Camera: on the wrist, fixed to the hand. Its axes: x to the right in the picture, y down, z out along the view.
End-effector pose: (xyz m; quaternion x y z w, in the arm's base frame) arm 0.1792 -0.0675 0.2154 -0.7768 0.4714 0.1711 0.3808
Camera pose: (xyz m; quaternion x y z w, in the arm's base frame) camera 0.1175 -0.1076 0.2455 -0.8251 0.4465 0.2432 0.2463
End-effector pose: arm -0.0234 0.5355 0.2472 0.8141 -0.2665 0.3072 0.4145
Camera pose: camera -0.0909 0.5605 0.2810 0.7325 -0.3167 0.2687 0.5393
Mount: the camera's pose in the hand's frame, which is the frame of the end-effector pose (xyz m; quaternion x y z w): -0.0253 0.0509 -0.0556 -0.1611 0.0062 0.0083 0.9869
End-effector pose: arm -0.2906 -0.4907 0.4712 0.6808 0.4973 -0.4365 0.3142
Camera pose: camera -0.2297 -0.4686 0.5173 0.6281 0.5574 -0.3438 0.4203
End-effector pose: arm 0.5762 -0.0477 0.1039 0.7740 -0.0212 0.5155 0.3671
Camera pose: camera 0.4999 -0.0608 0.1222 0.7013 -0.1081 0.5132 0.4828
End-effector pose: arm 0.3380 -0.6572 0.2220 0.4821 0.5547 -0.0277 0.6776
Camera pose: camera 0.3171 -0.6046 0.2778 0.3714 0.5521 0.0706 0.7432
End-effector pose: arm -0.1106 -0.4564 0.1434 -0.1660 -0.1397 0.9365 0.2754
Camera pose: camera -0.0929 -0.5024 0.0810 -0.2152 -0.2857 0.9030 0.2381
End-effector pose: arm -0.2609 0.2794 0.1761 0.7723 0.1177 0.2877 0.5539
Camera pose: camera -0.3202 0.2923 0.2274 0.6722 0.0668 0.3123 0.6680
